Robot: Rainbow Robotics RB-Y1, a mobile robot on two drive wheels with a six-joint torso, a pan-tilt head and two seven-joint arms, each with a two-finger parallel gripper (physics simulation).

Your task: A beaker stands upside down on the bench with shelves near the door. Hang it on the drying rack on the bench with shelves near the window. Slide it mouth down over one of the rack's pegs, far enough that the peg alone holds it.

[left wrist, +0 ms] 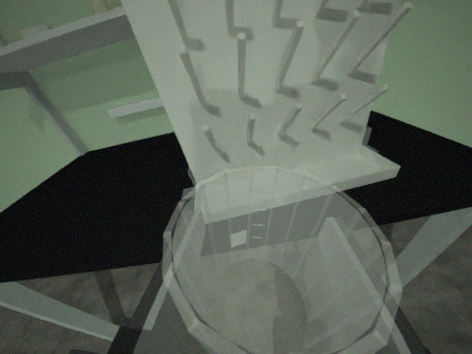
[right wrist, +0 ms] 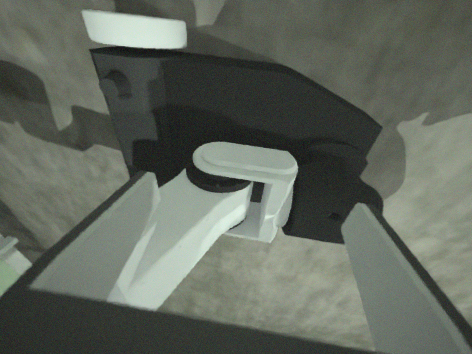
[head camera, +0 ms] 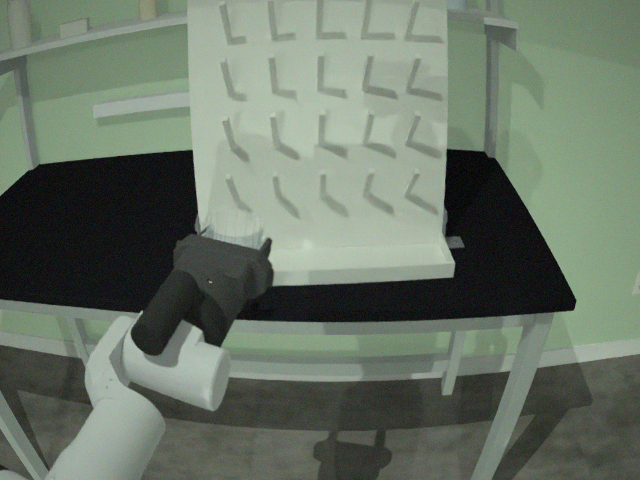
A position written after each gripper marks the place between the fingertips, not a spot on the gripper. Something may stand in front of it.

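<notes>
Visible: the left gripper (head camera: pixel 238 237) and the right gripper (right wrist: pixel 250 200). A clear glass beaker (head camera: pixel 237 226) is visible too; the left wrist view also shows the beaker (left wrist: pixel 257 252), while in the right wrist view it is out of frame. A black bench (head camera: pixel 506 276) and a white drip tray (head camera: pixel 312 266) are present, and the left wrist view includes both the bench (left wrist: pixel 107 209) and the tray (left wrist: pixel 365 167).
</notes>
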